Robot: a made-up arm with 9 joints. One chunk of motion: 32 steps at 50 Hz.
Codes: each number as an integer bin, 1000 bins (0 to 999) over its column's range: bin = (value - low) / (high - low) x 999, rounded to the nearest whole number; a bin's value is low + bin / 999 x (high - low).
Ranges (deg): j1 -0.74..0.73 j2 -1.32..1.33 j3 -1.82..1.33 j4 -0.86..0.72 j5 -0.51..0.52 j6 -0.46..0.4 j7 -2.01..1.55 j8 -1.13..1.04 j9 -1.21..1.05
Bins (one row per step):
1: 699 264 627 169 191 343 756 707 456
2: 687 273 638 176 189 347 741 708 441
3: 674 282 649 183 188 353 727 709 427
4: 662 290 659 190 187 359 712 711 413
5: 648 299 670 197 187 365 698 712 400
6: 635 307 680 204 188 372 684 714 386
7: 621 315 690 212 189 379 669 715 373
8: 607 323 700 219 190 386 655 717 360
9: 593 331 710 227 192 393 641 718 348
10: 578 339 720 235 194 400 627 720 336
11: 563 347 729 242 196 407 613 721 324
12: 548 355 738 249 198 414 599 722 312
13: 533 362 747 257 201 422 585 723 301
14: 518 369 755 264 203 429 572 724 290
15: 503 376 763 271 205 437 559 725 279
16: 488 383 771 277 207 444 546 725 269
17: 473 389 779 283 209 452 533 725 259
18: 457 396 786 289 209 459 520 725 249
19: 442 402 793 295 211 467 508 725 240
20: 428 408 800 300 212 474 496 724 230
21: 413 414 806 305 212 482 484 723 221
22: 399 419 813 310 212 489 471 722 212
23: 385 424 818 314 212 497 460 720 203
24: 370 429 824 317 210 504 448 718 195
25: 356 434 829 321 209 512 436 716 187
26: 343 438 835 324 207 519 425 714 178
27: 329 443 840 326 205 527 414 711 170
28: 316 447 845 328 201 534 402 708 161
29: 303 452 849 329 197 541 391 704 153
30: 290 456 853 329 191 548 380 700 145
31: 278 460 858 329 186 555 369 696 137
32: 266 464 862 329 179 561 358 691 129
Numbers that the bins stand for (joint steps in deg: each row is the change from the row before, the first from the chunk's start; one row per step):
1: 0.289 -0.620 0.157 -0.593 -0.313 -0.165 0.684 0.406 -0.178
2: 0.271 -0.596 0.192 -0.582 -0.315 -0.161 0.631 0.408 -0.212
3: 0.252 -0.572 0.226 -0.571 -0.316 -0.156 0.581 0.410 -0.244
4: 0.234 -0.551 0.258 -0.559 -0.317 -0.151 0.527 0.414 -0.276
5: 0.214 -0.527 0.293 -0.548 -0.317 -0.146 0.477 0.417 -0.305
6: 0.194 -0.506 0.324 -0.537 -0.316 -0.140 0.427 0.421 -0.337
7: 0.174 -0.484 0.356 -0.525 -0.315 -0.134 0.374 0.423 -0.366
8: 0.153 -0.463 0.387 -0.514 -0.314 -0.128 0.324 0.427 -0.396
9: 0.133 -0.442 0.419 -0.501 -0.312 -0.122 0.274 0.430 -0.423
10: 0.111 -0.421 0.450 -0.488 -0.310 -0.116 0.224 0.434 -0.450
11: 0.088 -0.400 0.479 -0.477 -0.308 -0.110 0.174 0.436 -0.477
12: 0.066 -0.378 0.507 -0.466 -0.306 -0.104 0.125 0.438 -0.504
13: 0.044 -0.360 0.535 -0.454 -0.303 -0.097 0.075 0.440 -0.529
14: 0.022 -0.341 0.561 -0.442 -0.301 -0.091 0.028 0.443 -0.554
15: 0.000 -0.323 0.586 -0.431 -0.299 -0.084 -0.018 0.445 -0.579
16: -0.022 -0.304 0.611 -0.422 -0.297 -0.078 -0.064 0.445 -0.601
17: -0.044 -0.288 0.636 -0.412 -0.295 -0.071 -0.111 0.445 -0.624
18: -0.068 -0.270 0.658 -0.403 -0.295 -0.065 -0.157 0.445 -0.647
19: -0.090 -0.254 0.680 -0.393 -0.292 -0.058 -0.200 0.445 -0.667
20: -0.110 -0.238 0.703 -0.386 -0.291 -0.052 -0.242 0.443 -0.690
21: -0.132 -0.222 0.721 -0.378 -0.291 -0.045 -0.285 0.440 -0.710
22: -0.153 -0.209 0.744 -0.370 -0.291 -0.039 -0.332 0.438 -0.730
23: -0.173 -0.195 0.759 -0.363 -0.291 -0.032 -0.371 0.434 -0.751
24: -0.196 -0.182 0.778 -0.359 -0.293 -0.026 -0.414 0.430 -0.769
25: -0.216 -0.169 0.794 -0.352 -0.295 -0.019 -0.456 0.425 -0.787
26: -0.235 -0.158 0.813 -0.348 -0.297 -0.013 -0.495 0.421 -0.807
27: -0.256 -0.145 0.829 -0.344 -0.299 -0.006 -0.535 0.414 -0.825
28: -0.275 -0.134 0.844 -0.341 -0.303 0.000 -0.577 0.408 -0.846
29: -0.294 -0.121 0.857 -0.340 -0.307 0.006 -0.617 0.399 -0.864
30: -0.313 -0.110 0.870 -0.340 -0.313 0.012 -0.656 0.391 -0.882
31: -0.331 -0.100 0.885 -0.340 -0.318 0.018 -0.695 0.382 -0.900
32: -0.349 -0.089 0.898 -0.340 -0.325 0.023 -0.734 0.371 -0.918

